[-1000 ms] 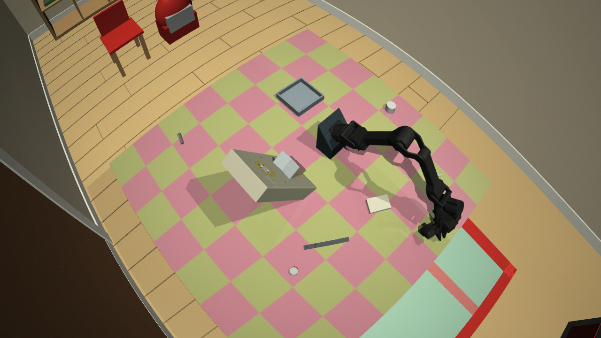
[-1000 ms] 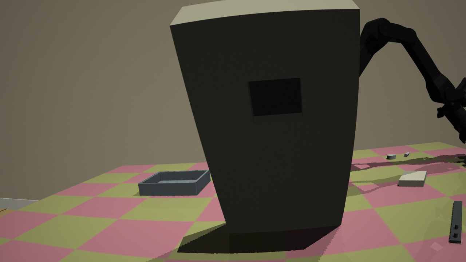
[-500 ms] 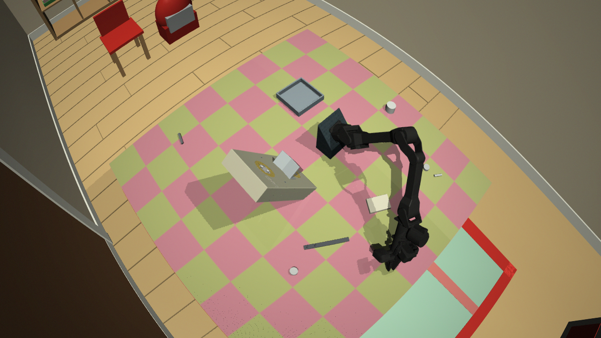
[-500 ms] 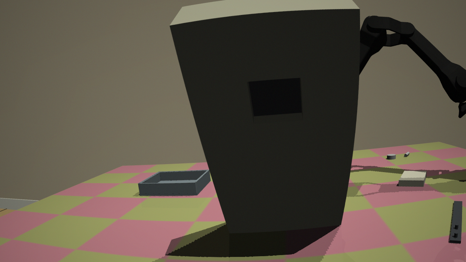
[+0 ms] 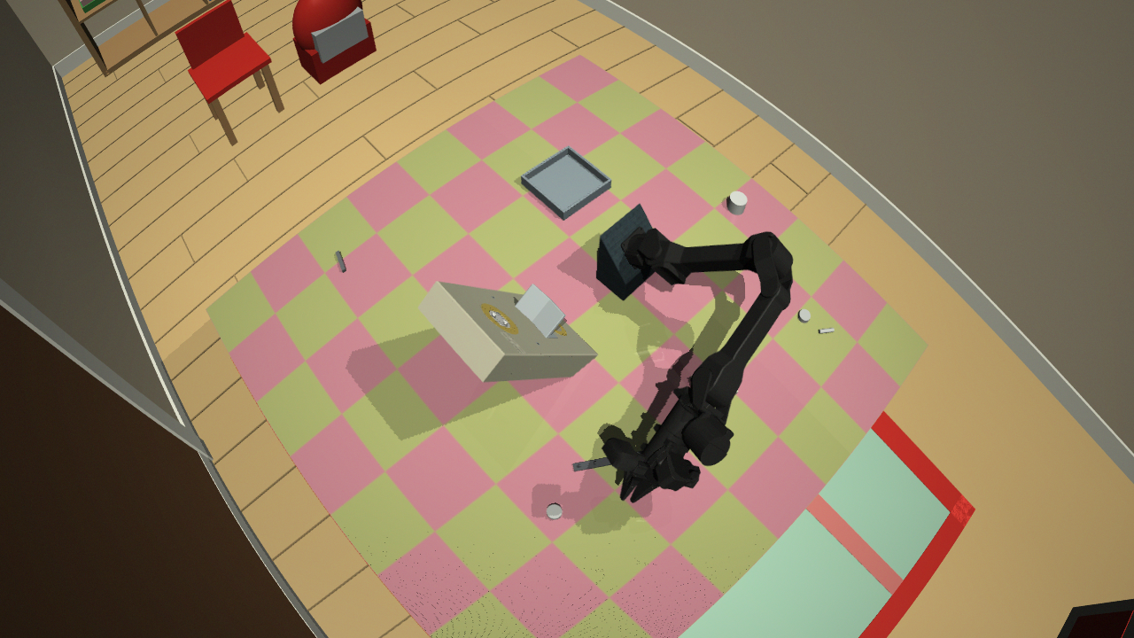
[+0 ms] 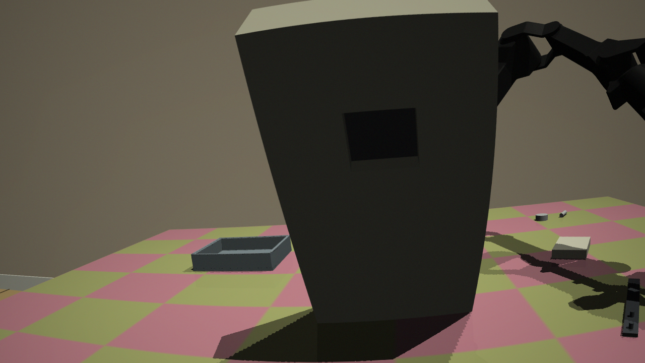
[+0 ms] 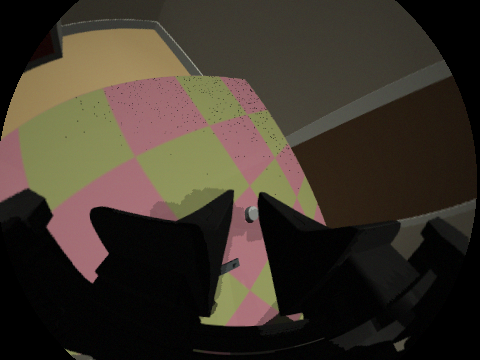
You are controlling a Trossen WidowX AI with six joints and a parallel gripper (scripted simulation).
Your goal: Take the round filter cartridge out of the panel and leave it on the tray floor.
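Right now my gripper tip is 6 cm past the round grey filter cartridge, 37 cm to the left of it and 9 cm below it. Round my gripper tip: small pin: 63 cm behind, 9 cm to the left, 13 cm below; olive service panel: 10 cm behind, 36 cm to the right, 2 cm above; cream block: 33 cm behind, 4 cm to the right, 12 cm below.
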